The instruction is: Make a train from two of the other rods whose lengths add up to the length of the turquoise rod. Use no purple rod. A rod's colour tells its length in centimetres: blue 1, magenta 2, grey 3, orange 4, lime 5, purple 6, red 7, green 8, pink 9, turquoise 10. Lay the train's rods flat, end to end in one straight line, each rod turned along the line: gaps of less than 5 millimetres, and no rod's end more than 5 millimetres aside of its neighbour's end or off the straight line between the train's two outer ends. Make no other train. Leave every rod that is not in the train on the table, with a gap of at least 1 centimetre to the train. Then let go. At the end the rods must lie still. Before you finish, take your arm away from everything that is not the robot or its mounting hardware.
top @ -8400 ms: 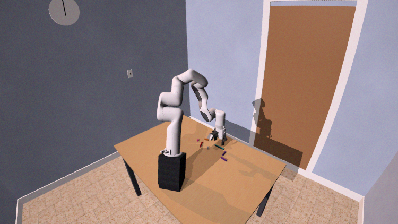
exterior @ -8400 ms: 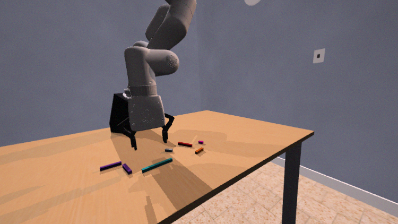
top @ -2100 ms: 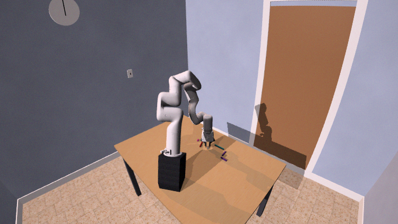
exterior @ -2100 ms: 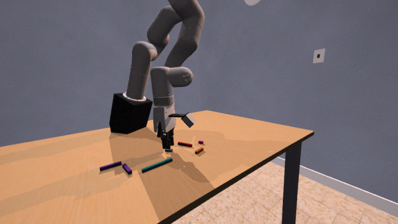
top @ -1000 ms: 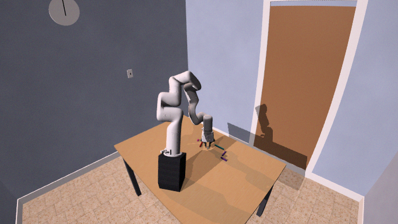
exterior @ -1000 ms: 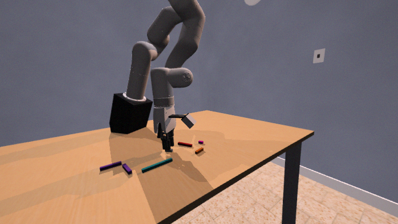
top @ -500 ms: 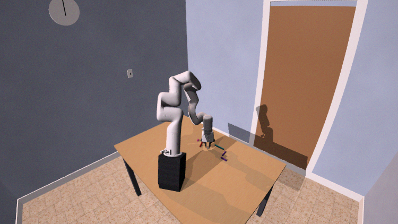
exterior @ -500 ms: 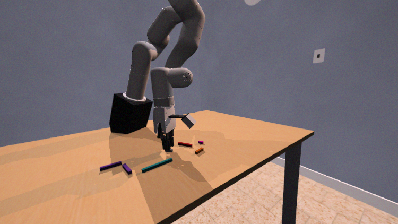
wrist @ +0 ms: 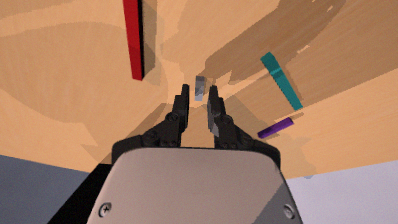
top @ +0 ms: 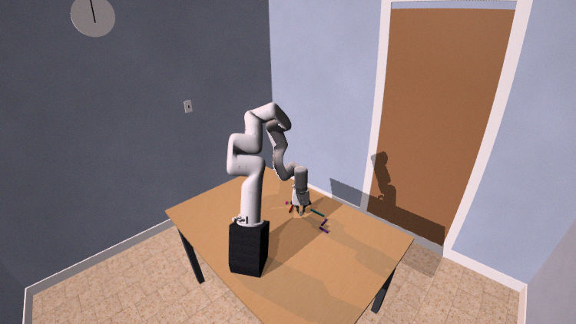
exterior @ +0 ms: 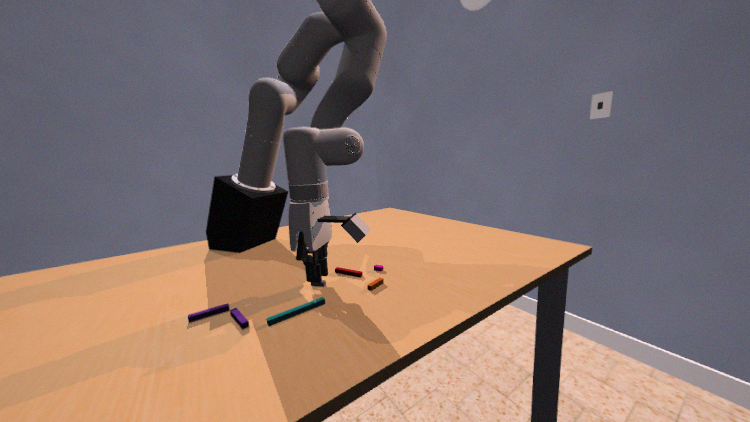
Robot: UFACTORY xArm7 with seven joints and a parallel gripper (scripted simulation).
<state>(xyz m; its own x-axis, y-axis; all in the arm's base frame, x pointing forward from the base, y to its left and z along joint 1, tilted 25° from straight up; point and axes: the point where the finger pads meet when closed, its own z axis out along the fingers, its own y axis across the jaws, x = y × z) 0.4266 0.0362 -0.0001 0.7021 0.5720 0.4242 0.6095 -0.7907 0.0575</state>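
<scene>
The grey rod is 3 cm below my hand. From my hand the other things lie so: orange rod 9 cm to the left, 8 cm ahead, 3 cm below; turquoise rod 8 cm ahead, 7 cm to the right, 3 cm below; red rod 8 cm to the left, 3 cm below, 1 cm behind.
</scene>
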